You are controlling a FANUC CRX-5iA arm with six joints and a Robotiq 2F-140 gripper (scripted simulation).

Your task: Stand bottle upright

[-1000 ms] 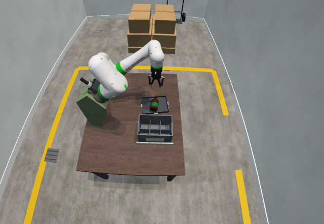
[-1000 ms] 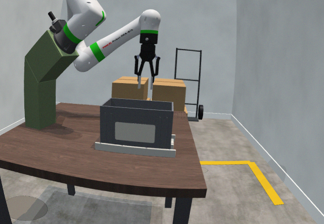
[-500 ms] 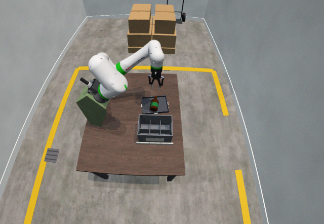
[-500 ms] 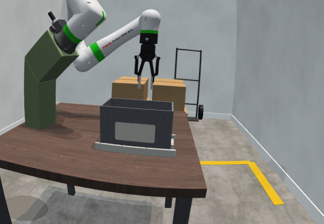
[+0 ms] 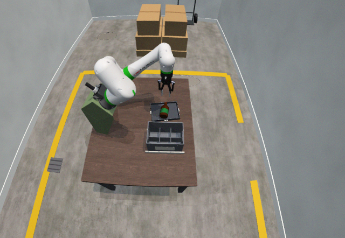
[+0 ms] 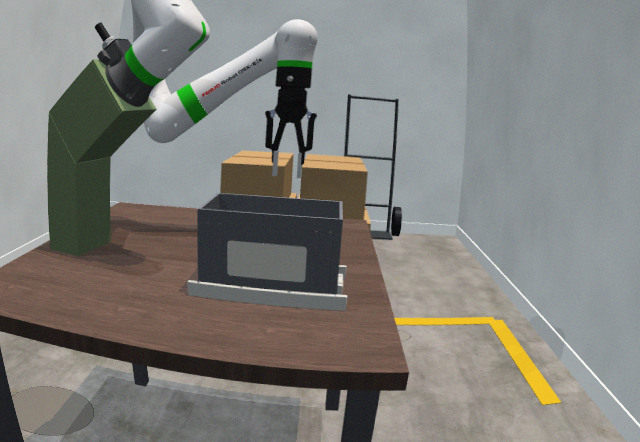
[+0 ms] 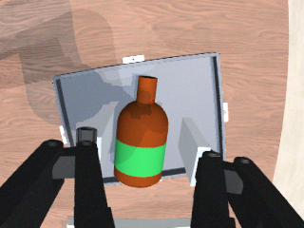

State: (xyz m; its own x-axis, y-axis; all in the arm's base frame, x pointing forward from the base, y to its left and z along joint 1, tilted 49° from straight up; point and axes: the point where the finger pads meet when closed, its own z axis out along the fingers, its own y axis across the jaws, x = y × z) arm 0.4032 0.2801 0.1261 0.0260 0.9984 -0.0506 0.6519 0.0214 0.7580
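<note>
Now: the brown bottle 50 mm to the right of my hand and 170 mm below it. From my hand the other things lie so: grey tray: 50 mm to the right, 200 mm below; then dark grey crate: 30 mm ahead, 350 mm to the right, 130 mm below.
</note>
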